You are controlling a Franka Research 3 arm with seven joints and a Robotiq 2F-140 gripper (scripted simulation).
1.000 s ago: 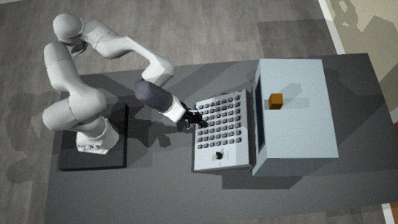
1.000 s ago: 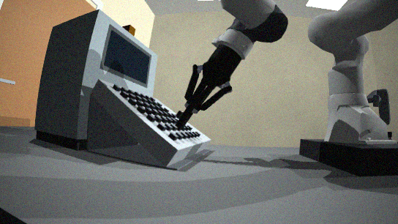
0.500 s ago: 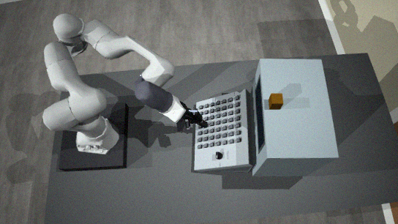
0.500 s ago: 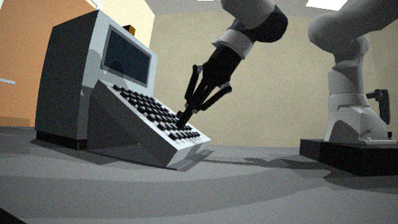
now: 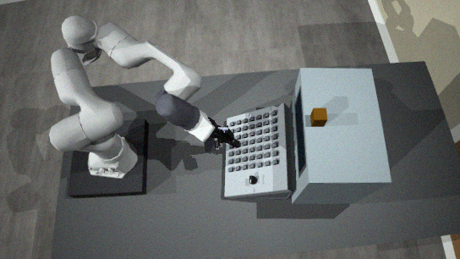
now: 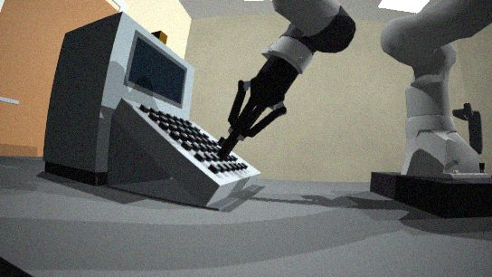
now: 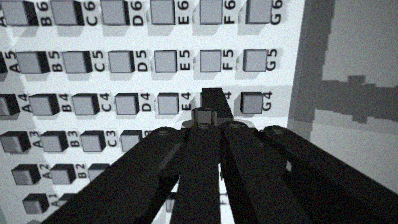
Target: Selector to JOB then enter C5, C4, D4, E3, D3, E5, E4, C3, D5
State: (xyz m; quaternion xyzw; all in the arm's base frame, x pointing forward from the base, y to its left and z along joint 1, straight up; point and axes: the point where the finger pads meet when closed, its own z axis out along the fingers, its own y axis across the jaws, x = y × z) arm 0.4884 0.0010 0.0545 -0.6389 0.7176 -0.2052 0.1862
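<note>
Now: hand 4 cm short of the E5 key, 4 cm to the left of it and 1 cm above it. Round my hand: E6 key (4 cm ahead, 7 cm to the right, 1 cm below); then D6 key (7 cm ahead, 8 cm to the right, 1 cm above); then sloped keypad (10 cm ahead, 6 cm to the right, 3 cm below).
</note>
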